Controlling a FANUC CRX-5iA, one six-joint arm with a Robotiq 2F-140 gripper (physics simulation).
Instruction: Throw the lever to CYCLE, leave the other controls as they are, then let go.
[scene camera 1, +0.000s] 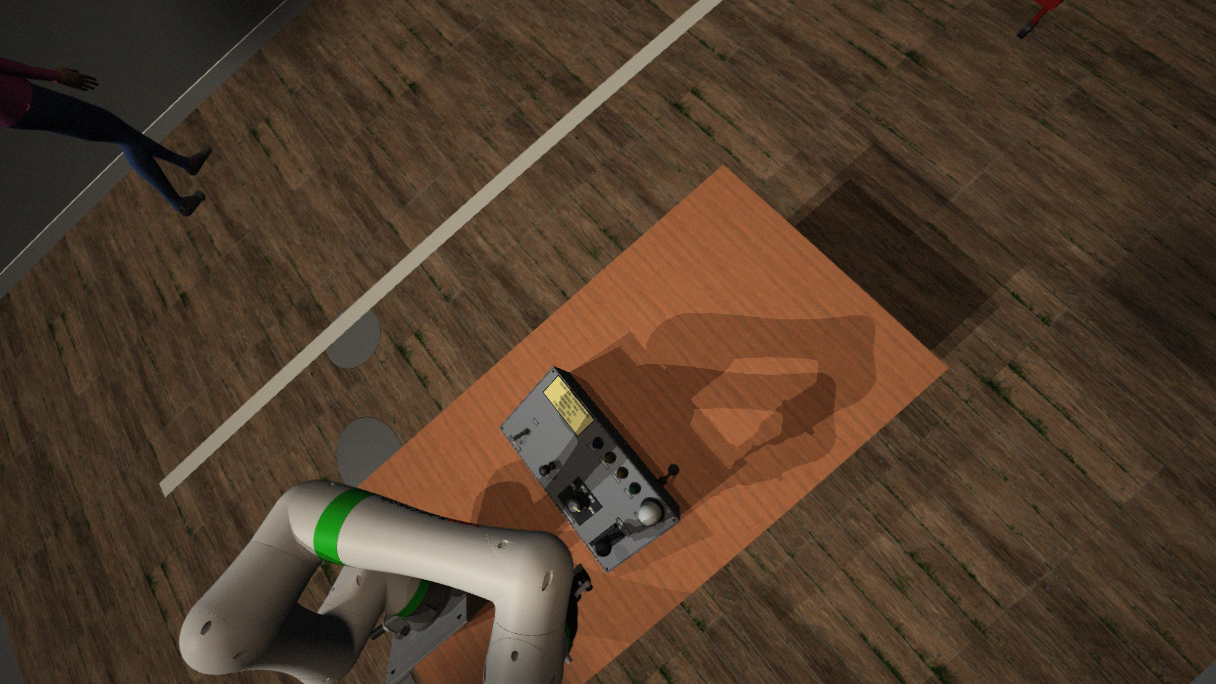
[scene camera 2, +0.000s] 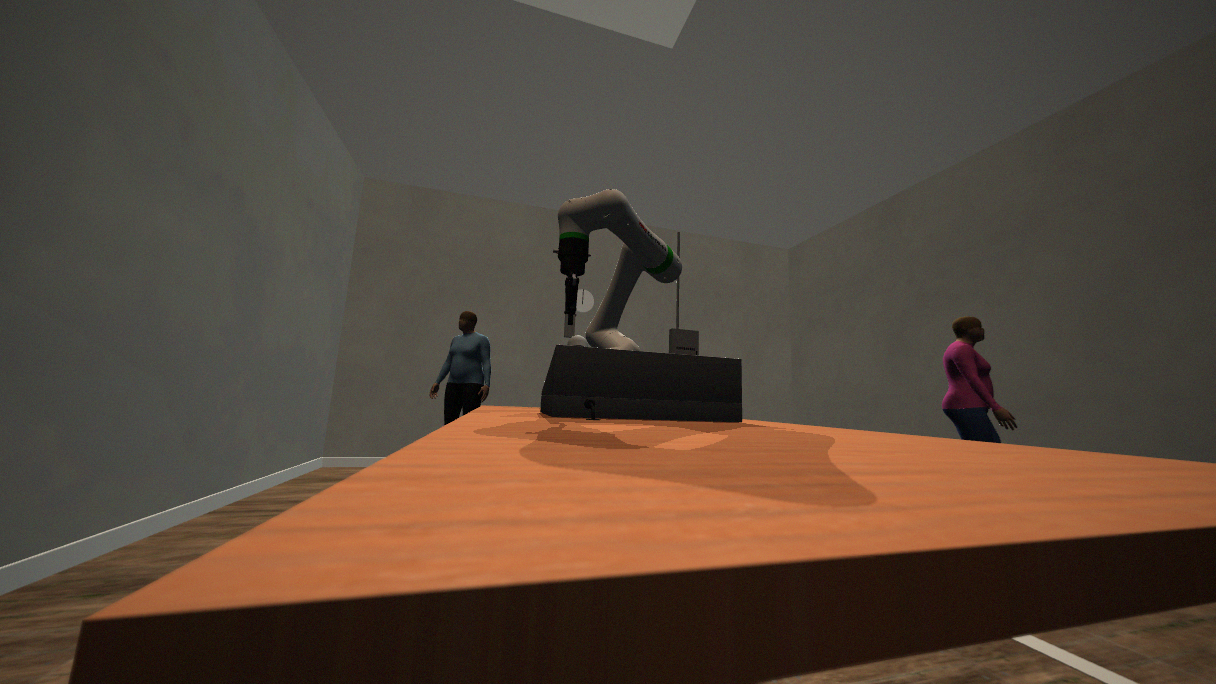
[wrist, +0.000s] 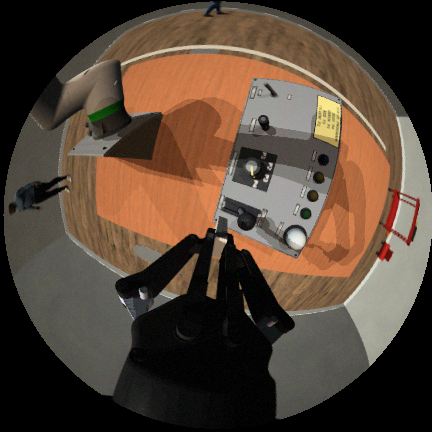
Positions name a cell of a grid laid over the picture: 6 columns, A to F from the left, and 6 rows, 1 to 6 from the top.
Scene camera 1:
grey control console: C4
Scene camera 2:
gripper: C3
grey control console: C4
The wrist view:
gripper: D4
grey control console: E3
